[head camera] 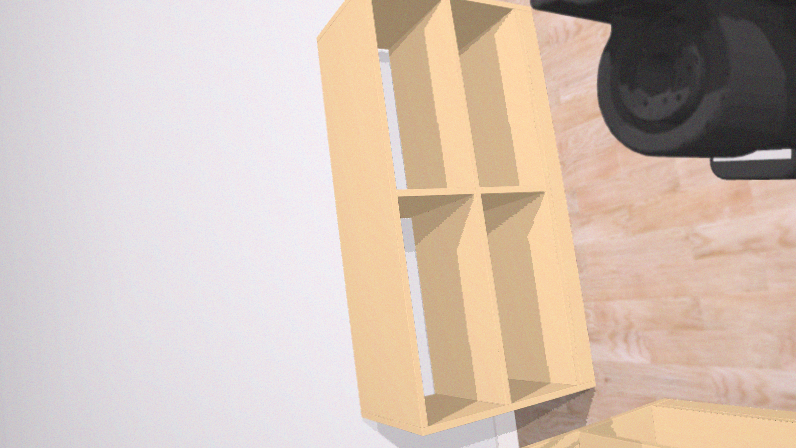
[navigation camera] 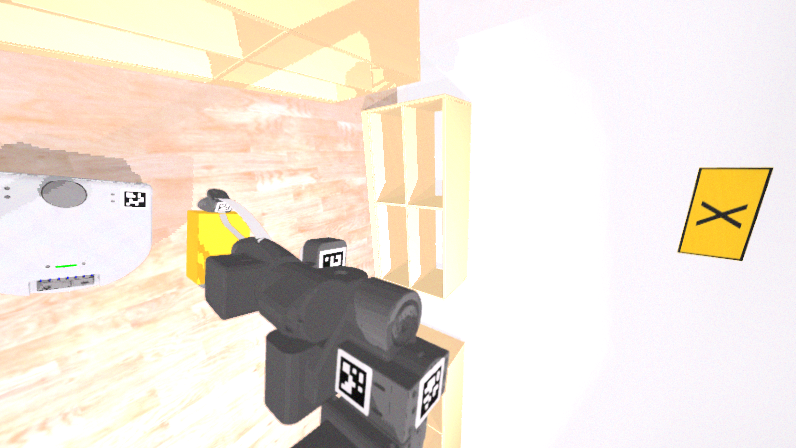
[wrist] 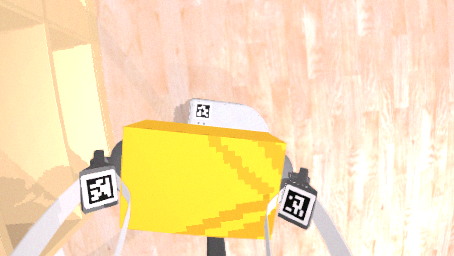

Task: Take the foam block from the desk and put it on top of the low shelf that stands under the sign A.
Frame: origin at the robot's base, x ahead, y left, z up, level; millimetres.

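Seen in the pictures: gripper, fingertip midpoint: (navigation camera: pixel 210 241) (wrist: pixel 203 163); robot's base at its link origin: (navigation camera: pixel 65 192).
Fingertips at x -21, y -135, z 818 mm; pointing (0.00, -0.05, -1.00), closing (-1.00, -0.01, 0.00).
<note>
Pixels of each thing's top centre, then the offset from my fingertips to it.
- yellow foam block at its top centre: (wrist: pixel 201 189) (navigation camera: pixel 225 247) 0 mm ahead, 1 mm right, 53 mm up
- yellow sign with an X, top centre: (navigation camera: pixel 757 216) 169 mm ahead, 1590 mm right, 1034 mm up
The yellow foam block (navigation camera: pixel 208 244) (wrist: pixel 200 180) is between the two fingertips of my gripper (navigation camera: pixel 218 230) (wrist: pixel 203 163), which is shut on it. In the wrist view a fingertip presses on each side of the block, and it is held up above the floor. In the navigation view the far finger shows and the other is hidden. A low, pale wooden shelf unit with four compartments (head camera: pixel 362 222) (navigation camera: pixel 456 194) stands against the white wall. Sign A does not show, so I cannot tell whether this is the shelf under it.
A yellow sign with an X (navigation camera: pixel 722 214) is on the wall. Another wooden shelf unit (head camera: pixel 724 410) (navigation camera: pixel 384 33) stands near the four-compartment one. Part of a wooden unit (navigation camera: pixel 453 378) shows behind the wrist. A wooden shelf edge (wrist: pixel 100 100) is at the left. My white base (navigation camera: pixel 100 233) (wrist: pixel 230 115) stands on the wooden floor.
</note>
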